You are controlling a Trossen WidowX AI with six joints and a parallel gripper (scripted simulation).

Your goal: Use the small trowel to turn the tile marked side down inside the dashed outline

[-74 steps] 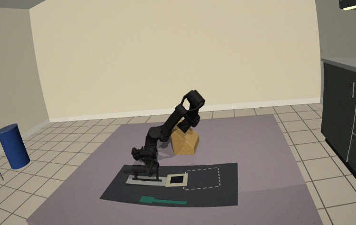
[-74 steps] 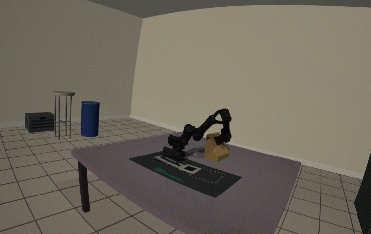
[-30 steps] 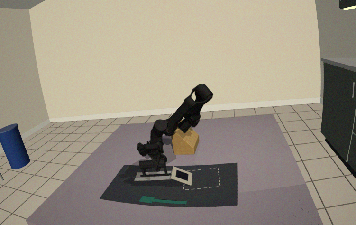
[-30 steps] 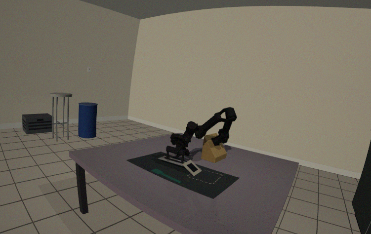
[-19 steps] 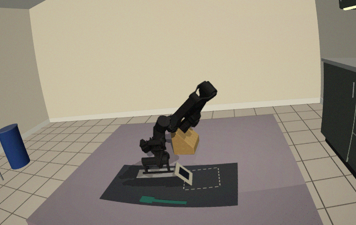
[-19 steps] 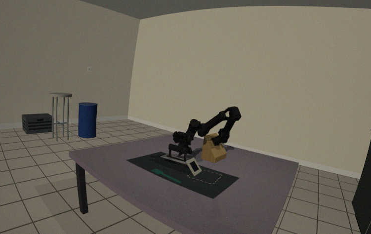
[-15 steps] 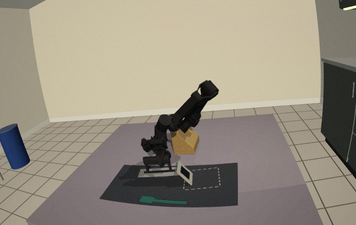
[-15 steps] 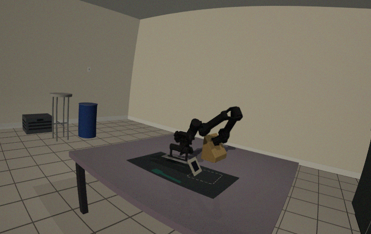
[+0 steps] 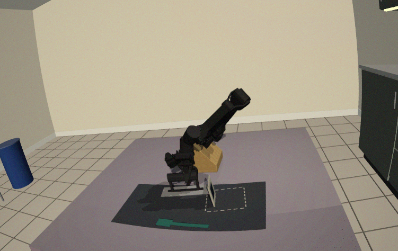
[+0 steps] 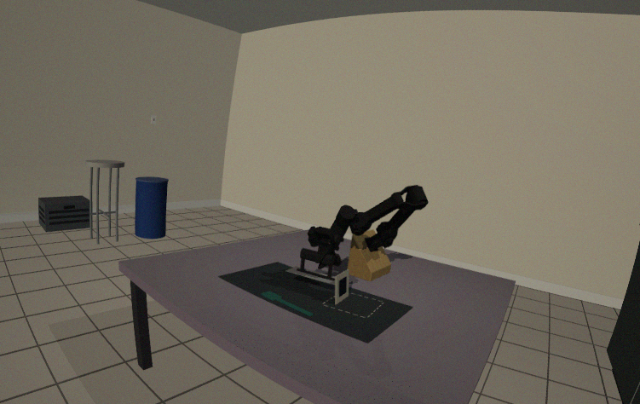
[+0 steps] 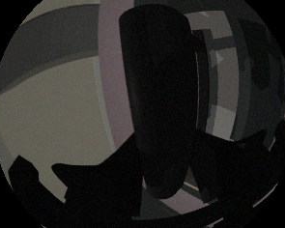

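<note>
The tile is 50 mm behind my gripper tip, 80 mm to the left of it and 60 mm below it. From my gripper tip the other things lie so: green flat marking (140 mm ahead, 20 mm to the right, 110 mm below); then dark mat (10 mm to the right, 130 mm below); then trowel (30 mm behind, 10 mm below).
</note>
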